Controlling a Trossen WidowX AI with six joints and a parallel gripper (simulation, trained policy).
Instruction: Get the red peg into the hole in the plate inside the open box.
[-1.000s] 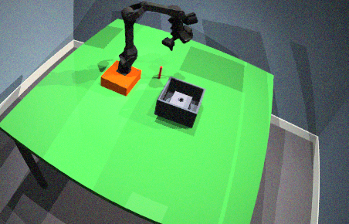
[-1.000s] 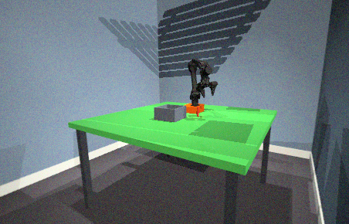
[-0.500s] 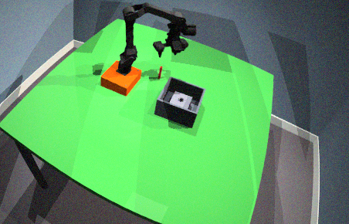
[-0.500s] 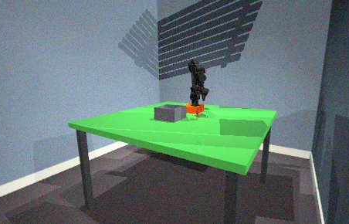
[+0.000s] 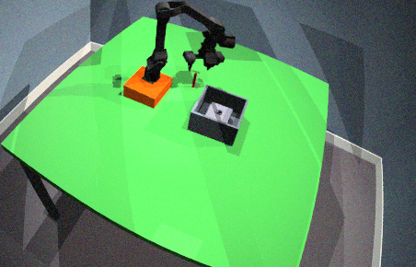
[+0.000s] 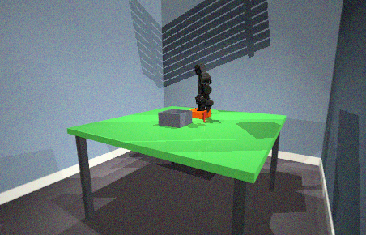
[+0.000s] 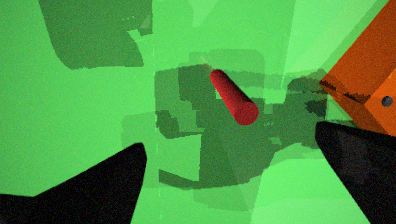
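The red peg lies 50 mm below my gripper tip and 10 mm to the right of it. Also, from my gripper tip: light grey plate: 190 mm ahead, 150 mm to the right, 50 mm below; grey box: 190 mm ahead, 150 mm to the right, 70 mm below.
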